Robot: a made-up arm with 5 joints. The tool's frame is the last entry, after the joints.
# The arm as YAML. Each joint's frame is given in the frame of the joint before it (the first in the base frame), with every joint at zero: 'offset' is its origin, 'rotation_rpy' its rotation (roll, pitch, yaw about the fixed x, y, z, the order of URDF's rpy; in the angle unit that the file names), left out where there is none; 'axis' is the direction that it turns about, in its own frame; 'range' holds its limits. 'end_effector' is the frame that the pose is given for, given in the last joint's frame.
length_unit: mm
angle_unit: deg
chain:
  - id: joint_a
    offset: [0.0, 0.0, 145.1]
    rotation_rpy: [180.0, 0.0, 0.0]
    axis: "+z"
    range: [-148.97, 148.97]
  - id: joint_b
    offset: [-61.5, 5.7, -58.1]
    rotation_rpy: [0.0, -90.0, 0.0]
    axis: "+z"
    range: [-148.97, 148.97]
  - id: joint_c
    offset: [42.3, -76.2, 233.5]
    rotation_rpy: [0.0, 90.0, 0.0]
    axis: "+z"
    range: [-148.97, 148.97]
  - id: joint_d
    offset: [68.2, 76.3, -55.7]
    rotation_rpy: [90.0, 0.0, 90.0]
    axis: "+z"
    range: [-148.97, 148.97]
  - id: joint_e
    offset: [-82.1, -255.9, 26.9]
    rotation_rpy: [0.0, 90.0, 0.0]
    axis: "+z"
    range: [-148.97, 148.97]
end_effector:
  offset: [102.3, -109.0, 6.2]
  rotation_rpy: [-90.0, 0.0, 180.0]
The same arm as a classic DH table. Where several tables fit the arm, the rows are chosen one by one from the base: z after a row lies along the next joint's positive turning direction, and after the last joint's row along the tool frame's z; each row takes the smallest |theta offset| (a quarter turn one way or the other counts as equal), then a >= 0, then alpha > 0; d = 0 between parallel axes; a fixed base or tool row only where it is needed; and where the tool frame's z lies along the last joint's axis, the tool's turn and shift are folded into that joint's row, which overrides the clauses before.
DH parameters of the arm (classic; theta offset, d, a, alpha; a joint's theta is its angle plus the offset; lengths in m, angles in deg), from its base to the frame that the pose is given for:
base (fixed): 0.00 0.0000 0.0000 180.00
joint_a: 90.00 -0.2032 0.0057 -90.00
joint_b: 0.00 0.2950 -0.0762 90.00
joint_c: 0.00 -0.0134 0.0763 90.00
joint_d: -90.00 0.0951 0.2559 -90.00
joint_e: 90.00 -0.0759 0.1023 90.00
tool (fixed): 180.00 0.1090 0.0000 0.00
Joint limits (deg, base to tool): -148.97..148.97 -148.97..148.97 -148.97..148.97 -148.97..148.97 -148.97..148.97

